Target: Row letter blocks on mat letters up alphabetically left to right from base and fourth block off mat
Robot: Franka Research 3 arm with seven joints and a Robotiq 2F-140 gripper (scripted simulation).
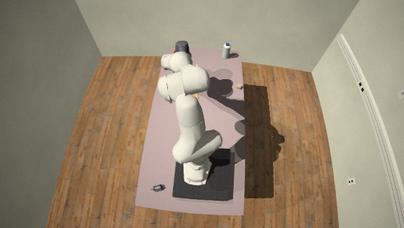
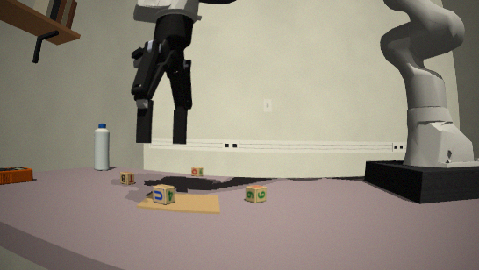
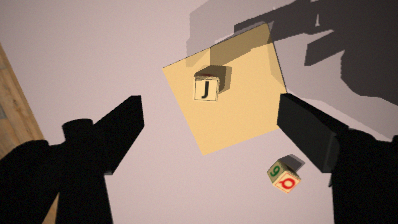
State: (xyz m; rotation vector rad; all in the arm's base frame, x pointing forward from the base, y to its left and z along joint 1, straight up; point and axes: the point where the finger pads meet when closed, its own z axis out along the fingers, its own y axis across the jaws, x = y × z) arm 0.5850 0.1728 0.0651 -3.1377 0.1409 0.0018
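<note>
Now: hand 13 cm above the tan mat, 3 cm to the left of it and 2 cm past it. Round my hand: small dark object: 79 cm behind, 11 cm below, 8 cm to the left; white bottle: 44 cm ahead, 31 cm to the right, 5 cm below; block: 18 cm ahead, 13 cm to the right, 11 cm below.
</note>
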